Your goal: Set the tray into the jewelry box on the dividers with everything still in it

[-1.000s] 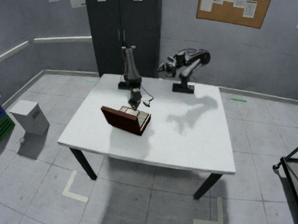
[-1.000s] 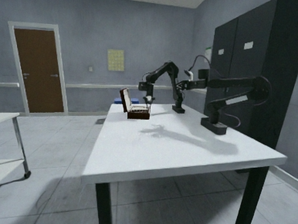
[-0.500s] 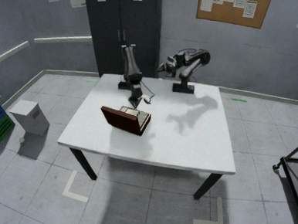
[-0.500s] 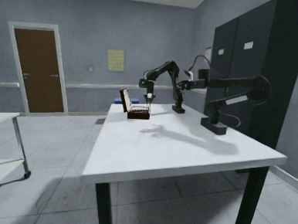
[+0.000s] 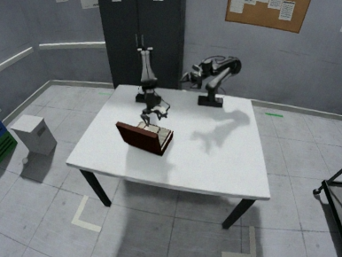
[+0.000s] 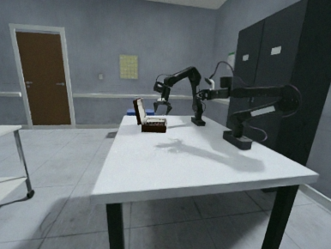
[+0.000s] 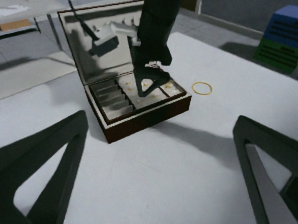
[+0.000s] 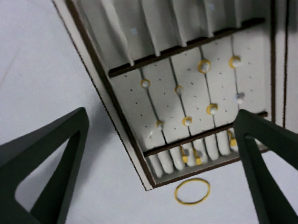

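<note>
The jewelry box is 60 mm ahead of my right hand, 30 mm to the right of it and 10 mm below it. Also, from my right hand: tray 30 mm ahead, 20 mm to the right, 80 mm below; thin yellow ring 60 mm behind, 220 mm to the right, 120 mm below.
</note>
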